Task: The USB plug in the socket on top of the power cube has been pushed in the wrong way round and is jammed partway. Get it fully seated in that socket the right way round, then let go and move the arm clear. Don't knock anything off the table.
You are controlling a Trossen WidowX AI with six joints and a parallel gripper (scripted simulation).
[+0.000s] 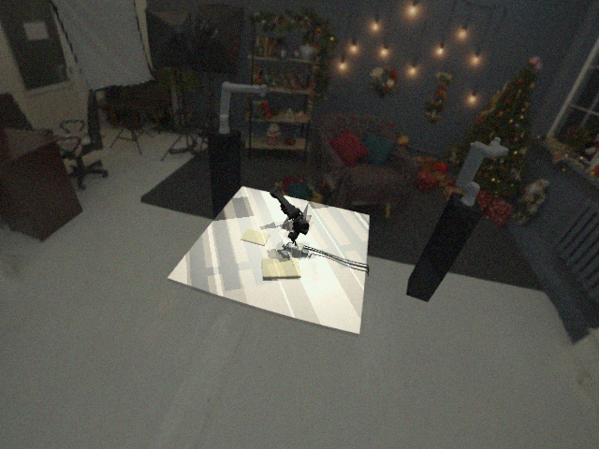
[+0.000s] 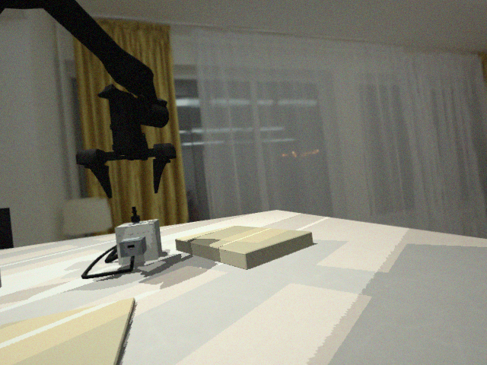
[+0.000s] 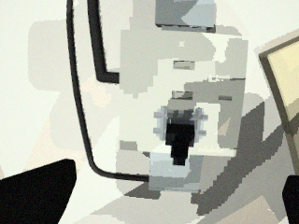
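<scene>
Right now my gripper tip is 4 cm above the USB plug.
</scene>
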